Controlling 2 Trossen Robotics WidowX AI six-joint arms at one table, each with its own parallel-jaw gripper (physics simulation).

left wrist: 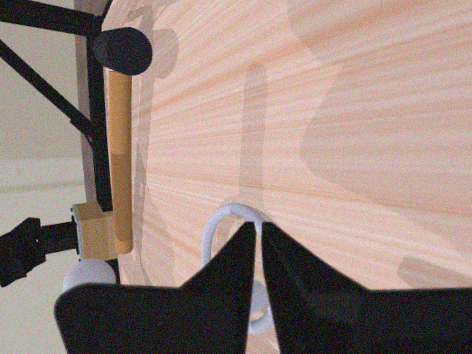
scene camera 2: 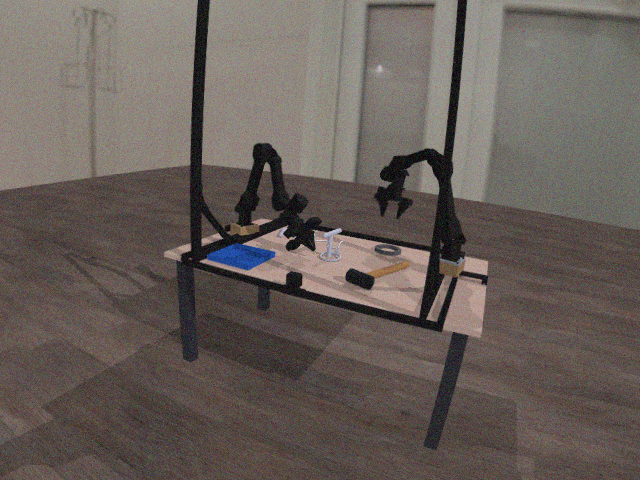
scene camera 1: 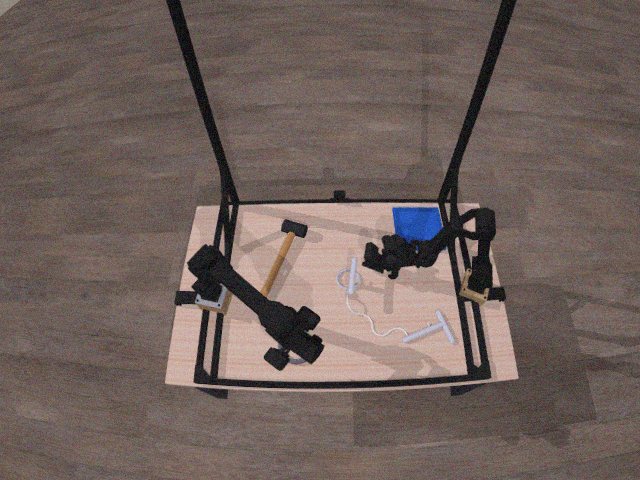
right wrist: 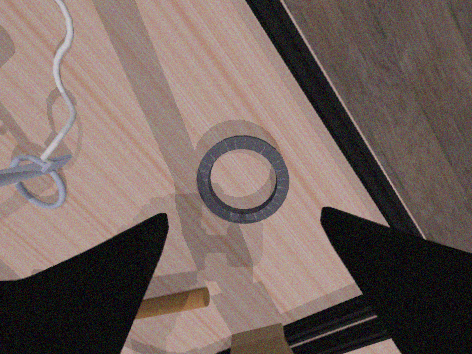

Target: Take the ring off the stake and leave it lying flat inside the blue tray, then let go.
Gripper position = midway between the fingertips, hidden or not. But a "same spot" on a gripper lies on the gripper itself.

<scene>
The left gripper shows in the left wrist view, in scene camera 2 and in scene camera 1 (362, 264); in the right wrist view it is out of frame. A hammer shows in the left wrist view, in scene camera 2, in scene camera 1 (293, 229) and in the right wrist view (197, 298). The same spot on the hammer: (scene camera 2: 365, 280) is (left wrist: 105, 30). The same spot on the left gripper: (left wrist: 309, 299) is (scene camera 2: 303, 241).
</scene>
